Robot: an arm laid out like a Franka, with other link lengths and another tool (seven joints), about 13 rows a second.
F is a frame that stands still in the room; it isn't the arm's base.
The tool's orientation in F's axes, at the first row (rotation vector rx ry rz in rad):
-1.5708, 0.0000, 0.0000
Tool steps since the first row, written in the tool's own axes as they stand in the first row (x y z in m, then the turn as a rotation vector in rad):
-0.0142, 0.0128, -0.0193, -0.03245, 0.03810, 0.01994
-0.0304, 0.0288, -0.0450, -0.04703, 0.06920, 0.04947
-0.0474, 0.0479, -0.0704, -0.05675, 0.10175, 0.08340
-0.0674, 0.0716, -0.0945, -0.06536, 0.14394, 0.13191
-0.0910, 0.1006, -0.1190, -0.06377, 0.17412, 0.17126
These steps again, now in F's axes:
-0.0142, -0.0193, -0.0128, -0.03245, 0.01994, -0.03810
-0.0304, -0.0450, -0.0288, -0.04703, 0.04947, -0.06920
-0.0474, -0.0704, -0.0479, -0.05675, 0.08340, -0.10175
-0.0674, -0.0945, -0.0716, -0.06536, 0.13191, -0.14394
-0.0910, -0.1190, -0.1006, -0.06377, 0.17126, -0.17412

